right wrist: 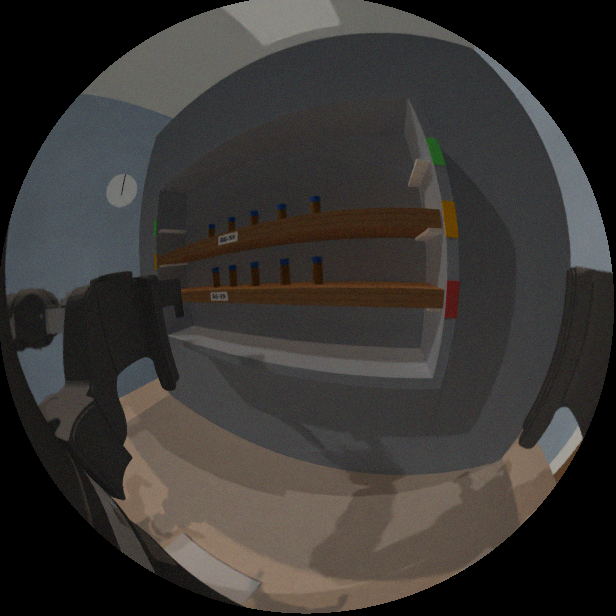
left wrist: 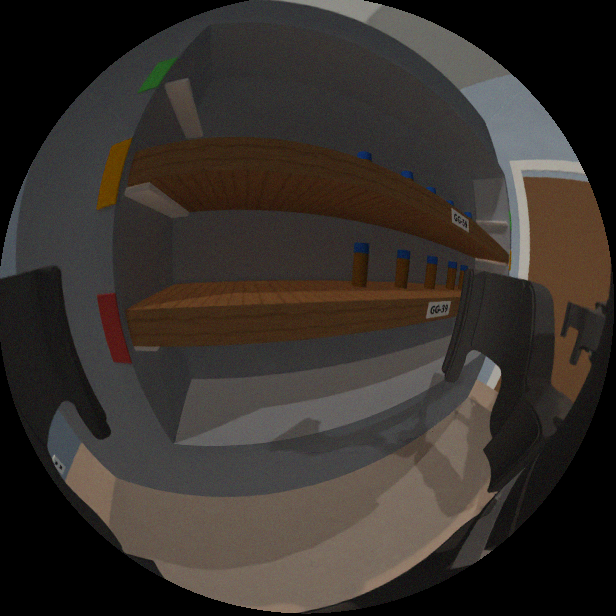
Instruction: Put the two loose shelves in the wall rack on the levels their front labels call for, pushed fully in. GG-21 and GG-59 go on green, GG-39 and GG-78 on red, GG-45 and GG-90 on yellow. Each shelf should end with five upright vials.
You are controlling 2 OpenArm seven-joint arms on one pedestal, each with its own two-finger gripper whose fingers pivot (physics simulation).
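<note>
The grey wall rack (left wrist: 298, 247) holds two wooden shelves. The upper shelf (left wrist: 310, 183), labelled GG-59 (left wrist: 459, 220), sits on the yellow level by the yellow tag (left wrist: 112, 172). The lower shelf (left wrist: 275, 313), labelled GG-39 (left wrist: 437, 309), sits at the red tag (left wrist: 113, 327). Each shelf carries several upright blue-capped vials (left wrist: 402, 268). The green level by the green tag (left wrist: 156, 74) is empty. My left gripper (left wrist: 275, 356) is open and empty, close in front of the lower shelf. My right gripper (right wrist: 367, 367) is open and empty, further back from the rack (right wrist: 321, 270).
A cork board (left wrist: 566, 252) hangs on the wall right of the rack. A round wall clock (right wrist: 121, 190) hangs left of the rack in the right wrist view. The tan table top (right wrist: 321, 517) lies below the rack opening.
</note>
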